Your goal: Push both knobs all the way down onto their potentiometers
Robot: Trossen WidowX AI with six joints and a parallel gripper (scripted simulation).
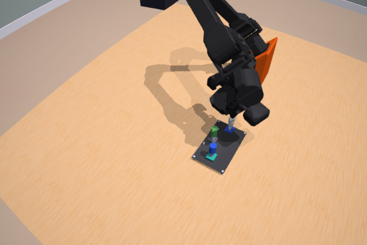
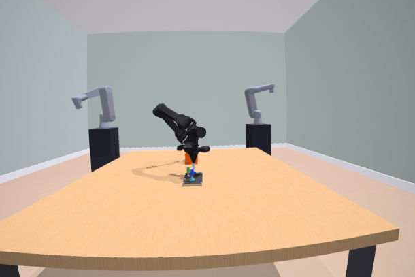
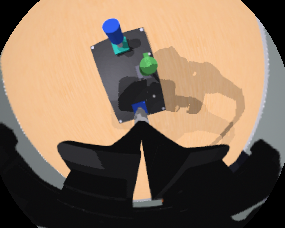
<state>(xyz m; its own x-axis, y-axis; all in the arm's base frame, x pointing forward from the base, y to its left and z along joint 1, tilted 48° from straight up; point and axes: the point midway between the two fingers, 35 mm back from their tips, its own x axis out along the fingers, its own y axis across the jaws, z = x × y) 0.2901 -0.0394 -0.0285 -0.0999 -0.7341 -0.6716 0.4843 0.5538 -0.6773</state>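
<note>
The blue potentiometer lies 3 cm below my gripper tip. The rest, counted from my gripper tip: green knob 6 cm ahead, 3 cm to the right, 2 cm below.
</note>
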